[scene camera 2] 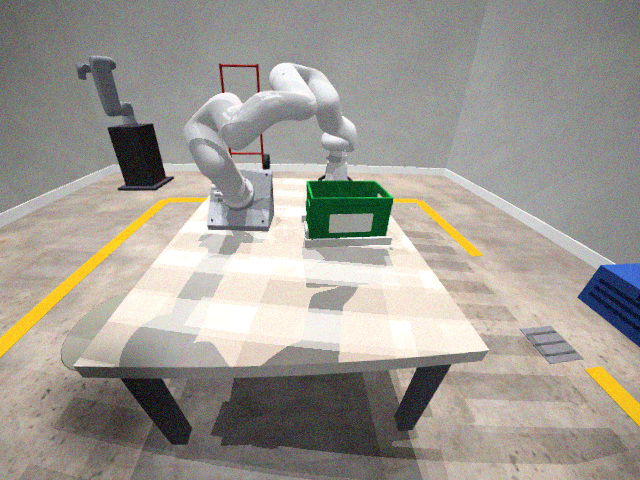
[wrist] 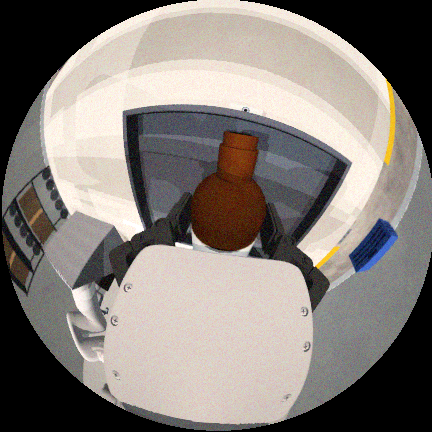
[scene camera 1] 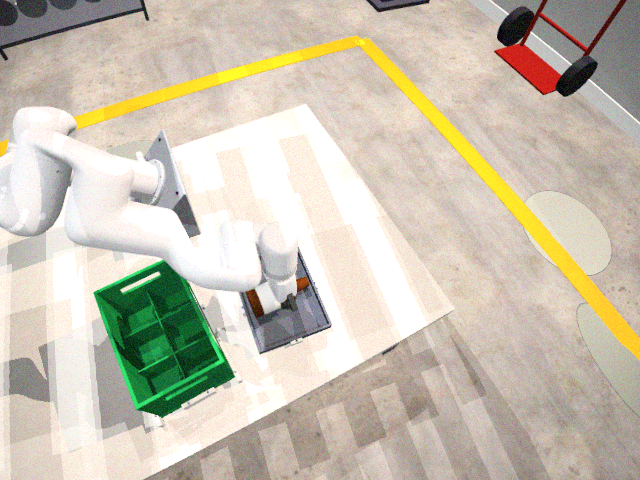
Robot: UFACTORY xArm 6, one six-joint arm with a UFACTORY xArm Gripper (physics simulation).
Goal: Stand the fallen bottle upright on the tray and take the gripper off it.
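Where they show: gripper, fingertip midpoint: (wrist: 227, 208); arm's base, link origin: (scene camera 2: 237, 192) (wrist: 78, 259) (scene camera 1: 153, 183).
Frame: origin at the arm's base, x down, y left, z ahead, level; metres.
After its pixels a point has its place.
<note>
The brown bottle (scene camera 1: 266, 298) @(x 0.043, y 0.157, z 0.414 m) (wrist: 228, 207) @(x 0.048, y 0.227, z 0.400 m) with a white label lies on its side on the dark grey tray (scene camera 1: 312, 321) @(x 0.115, y 0.246, z 0.494 m) (wrist: 167, 175) @(x 0.115, y 0.215, z 0.319 m). In scene camera 1, its neck is to the right and its base to the left. My gripper (scene camera 1: 283, 299) @(x 0.083, y 0.201, z 0.400 m) (wrist: 227, 208) @(x 0.083, y 0.201, z 0.400 m) points down over the bottle and is shut on its body, one finger along each side. In the wrist view the neck points away from the gripper, and the gripper's housing hides the bottle's lower part. In scene camera 2 the fingertips, bottle and tray are hidden behind the green crate.
The green crate (scene camera 1: 223, 364) @(x -0.040, y 0.015, z 0.541 m) (scene camera 2: 348, 227) @(x 0.051, y -0.179, z 0.413 m) with dividers stands close beside the tray, on the same table (scene camera 1: 361, 289) @(x 0.120, y 0.406, z 0.468 m) (scene camera 2: 279, 304) @(x 0.120, y -0.470, z 0.205 m). The arm's grey base mount (scene camera 1: 170, 175) @(x -0.056, y 0.050, z 0.043 m) (scene camera 2: 240, 214) @(x 0.065, y -0.060, z 0.017 m) stands on the table too. A red hand truck (scene camera 1: 532, 67) is on the floor beyond.
</note>
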